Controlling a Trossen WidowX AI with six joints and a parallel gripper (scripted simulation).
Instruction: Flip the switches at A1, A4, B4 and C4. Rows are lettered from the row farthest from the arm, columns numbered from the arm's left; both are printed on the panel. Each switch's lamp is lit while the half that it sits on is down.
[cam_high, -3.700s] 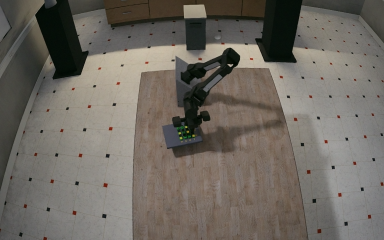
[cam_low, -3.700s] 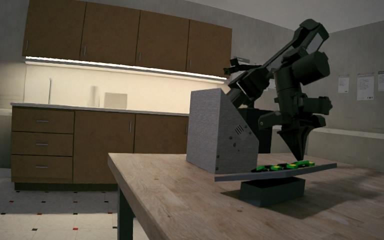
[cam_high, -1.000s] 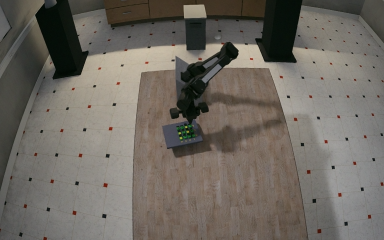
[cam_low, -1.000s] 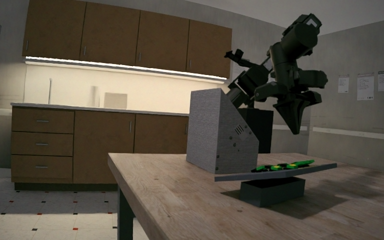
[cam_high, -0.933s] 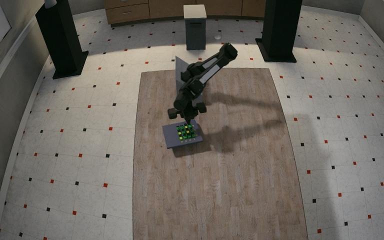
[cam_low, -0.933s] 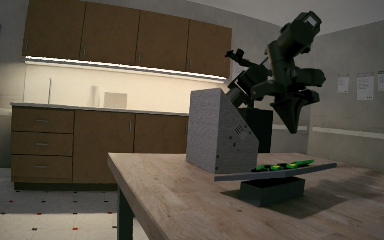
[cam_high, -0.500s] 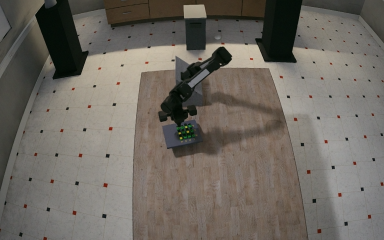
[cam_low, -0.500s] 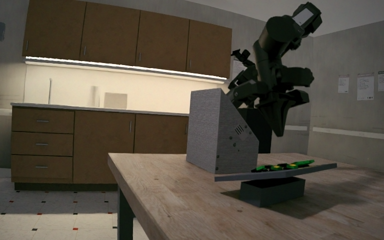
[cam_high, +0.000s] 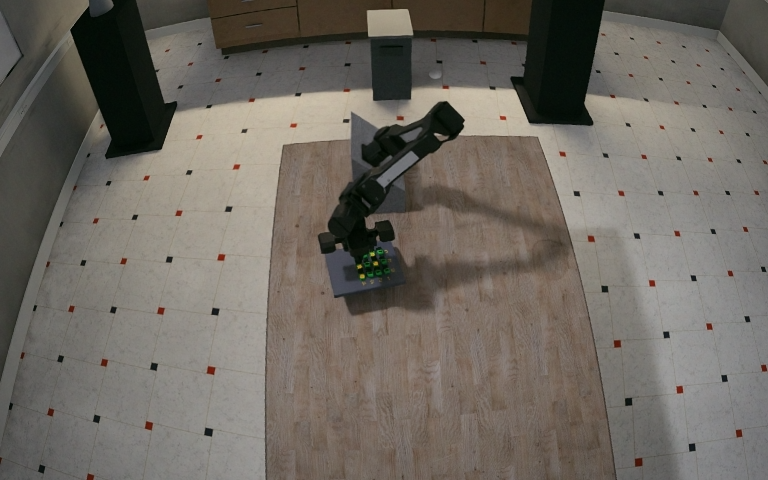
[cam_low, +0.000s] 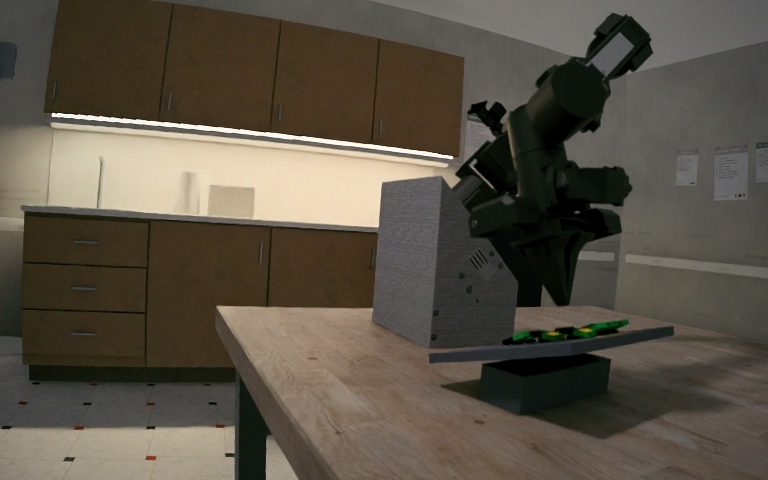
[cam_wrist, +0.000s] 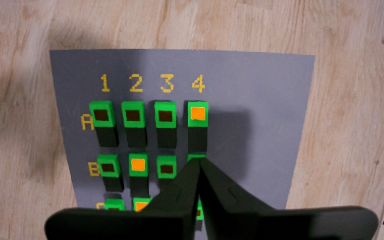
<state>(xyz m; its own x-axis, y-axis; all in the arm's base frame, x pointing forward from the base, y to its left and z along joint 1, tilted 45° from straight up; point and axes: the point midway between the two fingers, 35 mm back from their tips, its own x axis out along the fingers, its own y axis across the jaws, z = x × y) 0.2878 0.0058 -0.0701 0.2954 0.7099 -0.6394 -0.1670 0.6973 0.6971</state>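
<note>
Now: hand 3 cm short of the switch A4 and 5 cm above it. From my hand the other things lie so: switch A3 (3 cm ahead, 3 cm to the left, 5 cm below); switch A2 (2 cm ahead, 5 cm to the left, 5 cm below); switch B4 (1 cm behind, 6 cm below).
</note>
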